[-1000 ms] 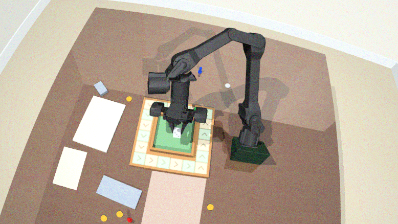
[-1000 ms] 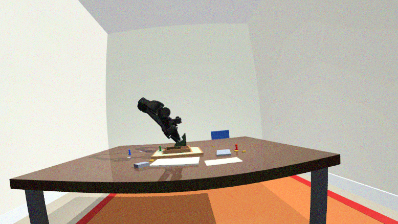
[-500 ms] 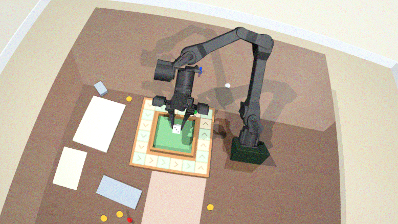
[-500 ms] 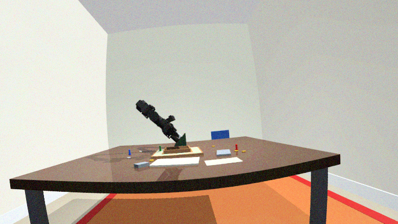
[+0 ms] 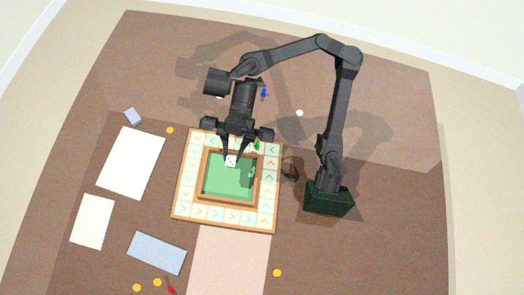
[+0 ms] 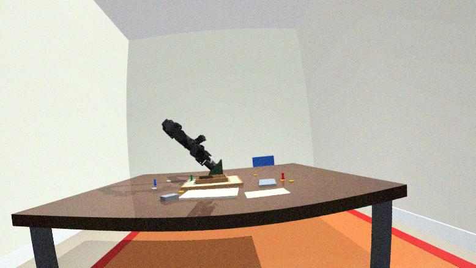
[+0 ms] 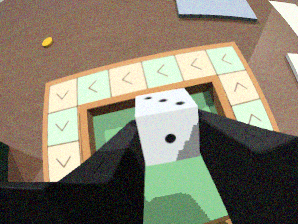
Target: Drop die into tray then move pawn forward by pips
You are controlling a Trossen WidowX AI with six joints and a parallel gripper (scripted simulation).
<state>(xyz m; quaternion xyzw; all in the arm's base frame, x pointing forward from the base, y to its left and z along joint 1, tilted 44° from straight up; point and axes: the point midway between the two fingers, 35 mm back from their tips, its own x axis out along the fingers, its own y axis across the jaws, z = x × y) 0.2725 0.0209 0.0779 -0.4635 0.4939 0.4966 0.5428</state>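
My gripper tip is now right at the white die. The rest, counted from my gripper tip: green dice tray (110 mm below); green pawn (110 mm to the right, 90 mm below, 70 mm behind); grey-blue card (250 mm to the left, 160 mm ahead, 120 mm below).
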